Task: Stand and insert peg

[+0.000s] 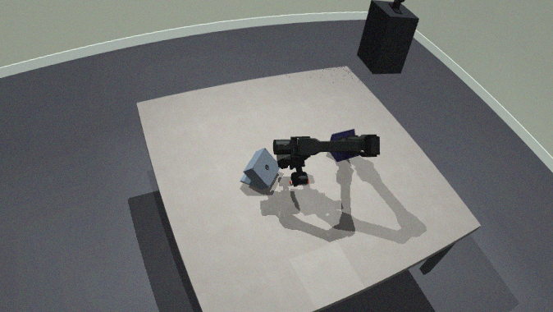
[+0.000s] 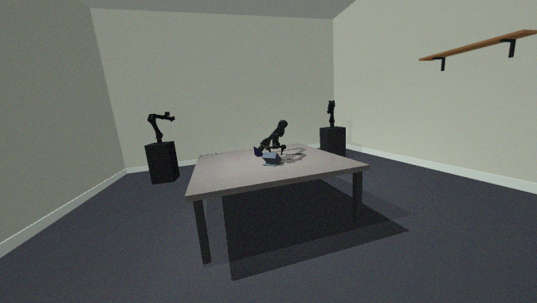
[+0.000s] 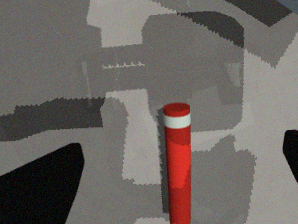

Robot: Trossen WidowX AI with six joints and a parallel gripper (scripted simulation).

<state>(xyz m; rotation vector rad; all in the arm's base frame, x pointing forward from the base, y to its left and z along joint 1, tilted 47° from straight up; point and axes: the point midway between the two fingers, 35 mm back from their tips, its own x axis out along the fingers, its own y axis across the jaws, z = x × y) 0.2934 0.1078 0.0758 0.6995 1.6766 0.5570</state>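
Right now the red peg is 10 mm behind my gripper tip and 30 mm below it. From my gripper tip the other things lie so: blue-grey sloped panel (120 mm ahead, 60 mm to the right, 10 mm above).
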